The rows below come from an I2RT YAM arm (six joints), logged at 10 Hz.
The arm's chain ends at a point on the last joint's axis. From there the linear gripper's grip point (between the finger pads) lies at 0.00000 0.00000 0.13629 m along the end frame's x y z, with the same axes.
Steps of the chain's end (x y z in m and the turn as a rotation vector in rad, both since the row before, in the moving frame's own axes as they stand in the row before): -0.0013, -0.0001, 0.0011, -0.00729, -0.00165, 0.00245; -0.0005, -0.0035, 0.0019, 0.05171, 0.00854, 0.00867; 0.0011, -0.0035, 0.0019, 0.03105, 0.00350, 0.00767; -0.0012, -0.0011, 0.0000, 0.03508, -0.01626, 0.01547; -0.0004, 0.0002, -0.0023, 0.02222, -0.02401, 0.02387; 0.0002, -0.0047, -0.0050, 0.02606, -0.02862, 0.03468; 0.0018, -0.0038, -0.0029, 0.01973, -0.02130, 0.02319
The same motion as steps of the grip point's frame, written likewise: -0.0015, 0.0009, 0.0011, -0.00729, -0.00165, 0.00245; 0.0007, -0.0105, 0.0017, 0.05171, 0.00854, 0.00867; 0.0016, -0.0077, 0.0018, 0.03105, 0.00350, 0.00767; -0.0034, -0.0059, -0.0001, 0.03508, -0.01626, 0.01547; -0.0036, -0.0029, -0.0024, 0.02222, -0.02401, 0.02387; -0.0036, -0.0083, -0.0051, 0.02606, -0.02862, 0.03468; -0.0011, -0.0065, -0.0030, 0.01973, -0.02130, 0.02319
